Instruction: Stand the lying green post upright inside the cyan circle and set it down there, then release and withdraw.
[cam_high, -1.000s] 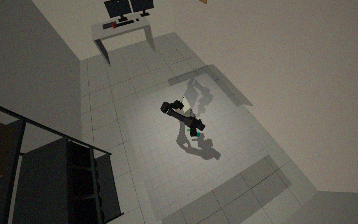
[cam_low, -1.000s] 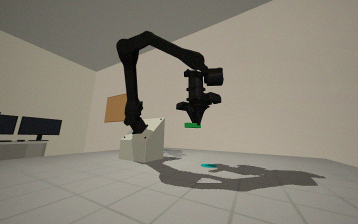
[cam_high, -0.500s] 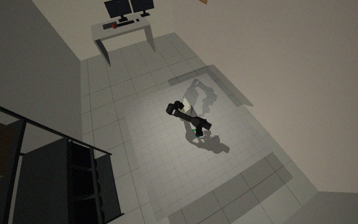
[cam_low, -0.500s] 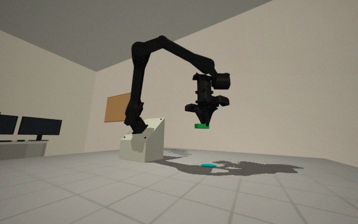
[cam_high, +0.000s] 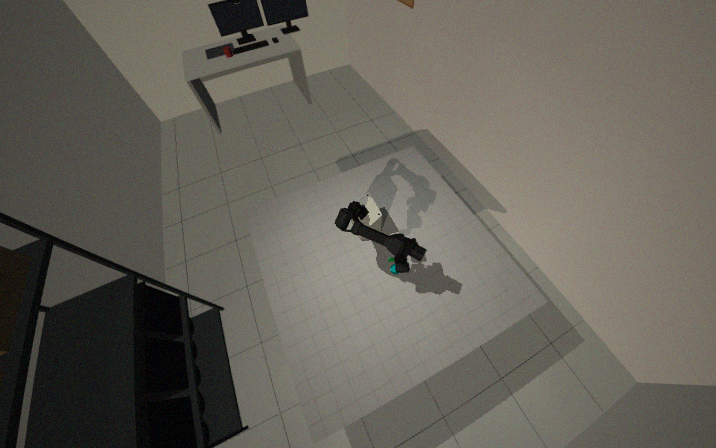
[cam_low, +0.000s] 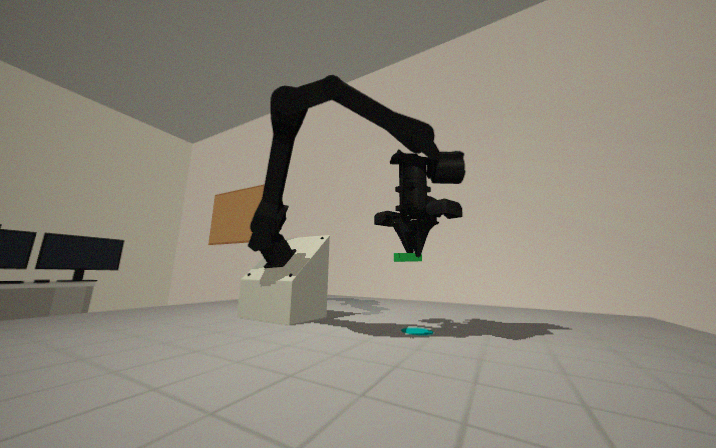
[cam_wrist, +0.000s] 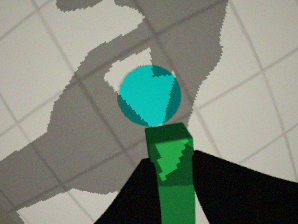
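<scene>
Now: the cyan circle 14 cm below my gripper tip. Also, from my gripper tip: green post: 2 cm to the right, 1 cm behind.
</scene>
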